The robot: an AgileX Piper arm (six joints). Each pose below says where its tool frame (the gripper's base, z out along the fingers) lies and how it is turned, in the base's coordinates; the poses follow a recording.
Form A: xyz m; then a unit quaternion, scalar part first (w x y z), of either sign.
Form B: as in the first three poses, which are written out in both.
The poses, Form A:
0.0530 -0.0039 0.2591 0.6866 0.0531 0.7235 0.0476
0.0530 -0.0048 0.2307 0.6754 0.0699 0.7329 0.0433
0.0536 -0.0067 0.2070 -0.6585 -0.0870 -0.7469 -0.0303
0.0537 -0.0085 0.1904 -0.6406 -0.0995 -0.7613 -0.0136
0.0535 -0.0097 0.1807 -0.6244 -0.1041 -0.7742 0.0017
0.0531 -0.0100 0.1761 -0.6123 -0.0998 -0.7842 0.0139
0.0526 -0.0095 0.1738 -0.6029 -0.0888 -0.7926 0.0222
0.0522 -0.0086 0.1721 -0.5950 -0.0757 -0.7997 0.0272
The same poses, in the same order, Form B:
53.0 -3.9 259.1 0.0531 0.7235 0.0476 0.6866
53.0 -4.8 230.7 0.0699 0.7329 0.0433 0.6754
53.6 -6.7 207.0 0.0870 0.7469 0.0303 0.6585
53.7 -8.5 190.4 0.0995 0.7613 0.0136 0.6406
53.5 -9.7 180.7 0.1041 0.7742 -0.0017 0.6244
53.1 -10.0 176.1 0.0998 0.7842 -0.0139 0.6123
52.6 -9.5 173.8 0.0888 0.7926 -0.0222 0.6029
52.2 -8.6 172.1 0.0757 0.7997 -0.0272 0.5950

